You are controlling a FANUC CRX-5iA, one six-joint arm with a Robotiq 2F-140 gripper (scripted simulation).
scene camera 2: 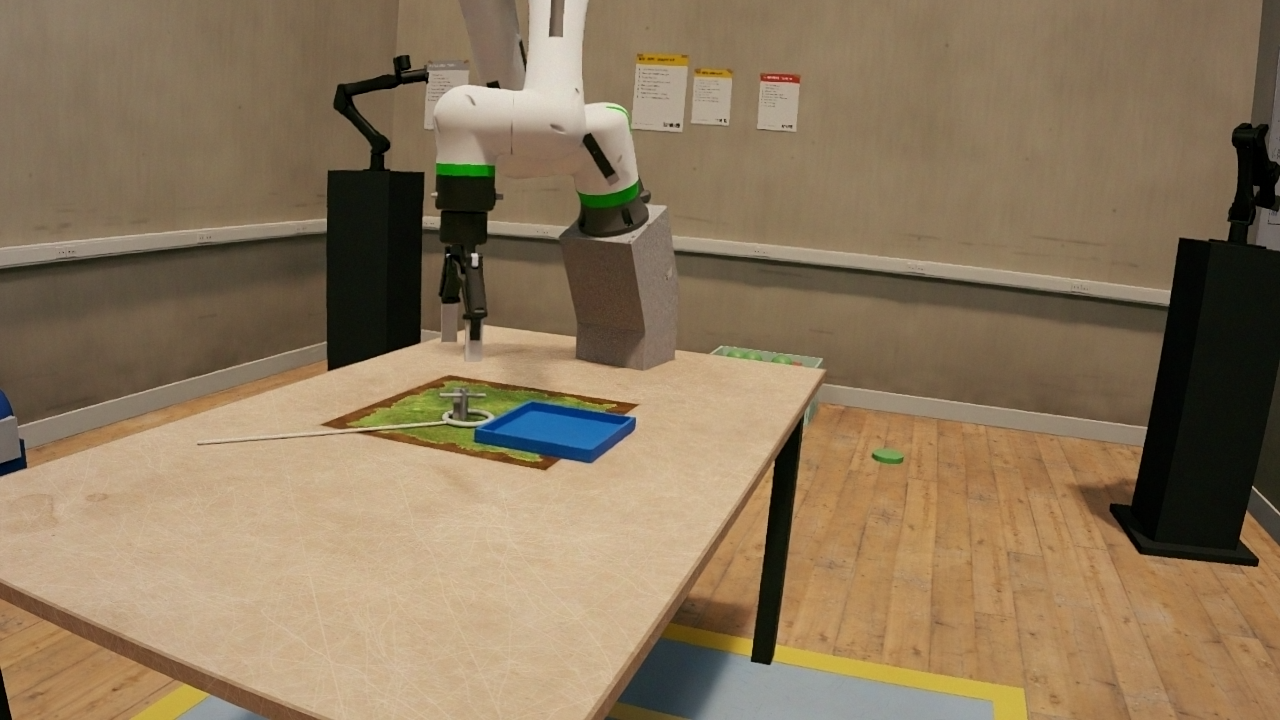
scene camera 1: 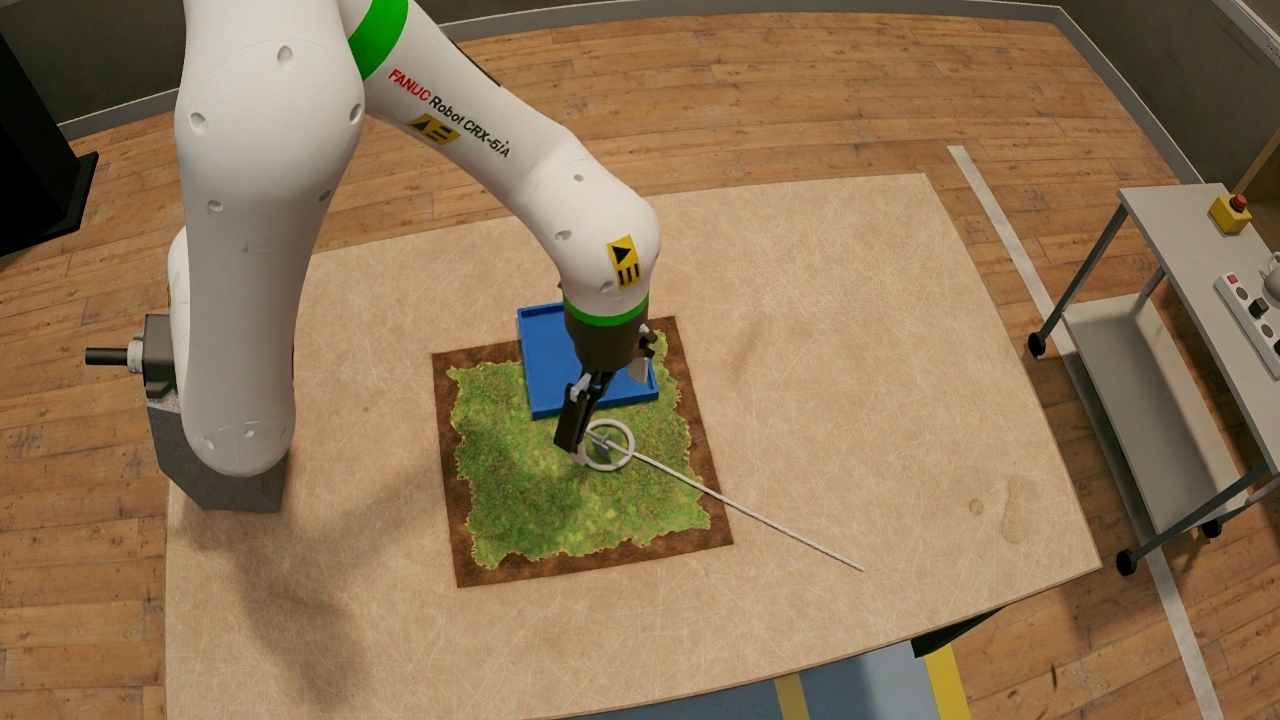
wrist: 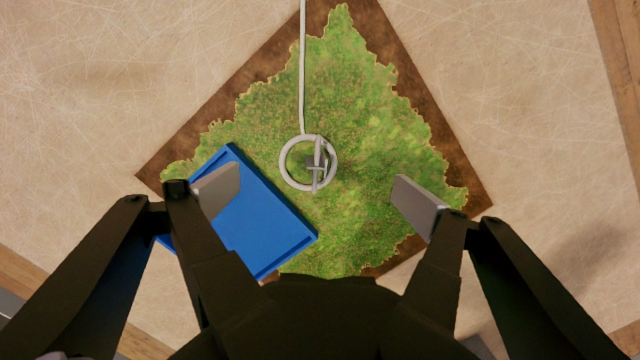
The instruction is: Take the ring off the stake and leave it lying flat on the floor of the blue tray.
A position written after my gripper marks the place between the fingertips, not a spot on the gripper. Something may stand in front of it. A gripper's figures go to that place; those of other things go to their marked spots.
Labels:
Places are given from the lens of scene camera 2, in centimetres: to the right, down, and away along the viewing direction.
my gripper (scene camera 2: 460,350): -29, -2, 140
blue tray (scene camera 2: 582,435): -9, 12, 136

